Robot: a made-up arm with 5 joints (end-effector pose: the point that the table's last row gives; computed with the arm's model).
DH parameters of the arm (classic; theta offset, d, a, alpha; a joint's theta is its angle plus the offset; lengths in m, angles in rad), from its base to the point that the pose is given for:
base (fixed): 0 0 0.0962 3.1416
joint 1: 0 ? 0.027 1.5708
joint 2: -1.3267 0 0.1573 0
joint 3: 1.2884 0 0.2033 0
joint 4: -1.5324 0.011 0 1.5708
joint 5: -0.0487 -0.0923 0 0
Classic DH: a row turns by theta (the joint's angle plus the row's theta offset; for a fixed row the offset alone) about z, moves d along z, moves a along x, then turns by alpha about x.
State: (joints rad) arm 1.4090 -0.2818 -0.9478 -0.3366 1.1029
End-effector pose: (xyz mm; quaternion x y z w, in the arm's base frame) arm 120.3 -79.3 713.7 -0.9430 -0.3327 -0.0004 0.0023
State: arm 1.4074 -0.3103 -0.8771 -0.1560 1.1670
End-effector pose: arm 124.3 -103.0 708.4 -0.9468 -0.3011 -0.0164 0.1123
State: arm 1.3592 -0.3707 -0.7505 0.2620 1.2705
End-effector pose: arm 138.2 -143.1 682.5 -0.9008 -0.2593 -0.0239 0.3476
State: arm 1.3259 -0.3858 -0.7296 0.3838 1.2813
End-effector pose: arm 144.7 -148.5 673.4 -0.8747 -0.2625 -0.0190 0.4070
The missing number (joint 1, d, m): -0.2702
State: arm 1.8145 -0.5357 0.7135 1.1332 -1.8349
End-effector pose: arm 57.0 -203.4 303.4 -0.0045 0.1294 0.9534 0.2724
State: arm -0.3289 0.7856 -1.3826 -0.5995 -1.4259
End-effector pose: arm 432.6 126.4 557.8 0.7707 -0.6094 -0.1009 0.1564
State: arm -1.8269 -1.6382 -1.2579 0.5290 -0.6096
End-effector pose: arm 185.1 -382.7 404.2 -0.8726 0.2971 0.2138 0.3234
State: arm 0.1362 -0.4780 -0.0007 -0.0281 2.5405
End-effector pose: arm 343.4 -22.8 568.5 -0.8335 -0.2189 0.4686 0.1943
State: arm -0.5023 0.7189 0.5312 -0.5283 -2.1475
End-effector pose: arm 351.1 152.5 108.7 0.4018 -0.0905 -0.6828 0.6035
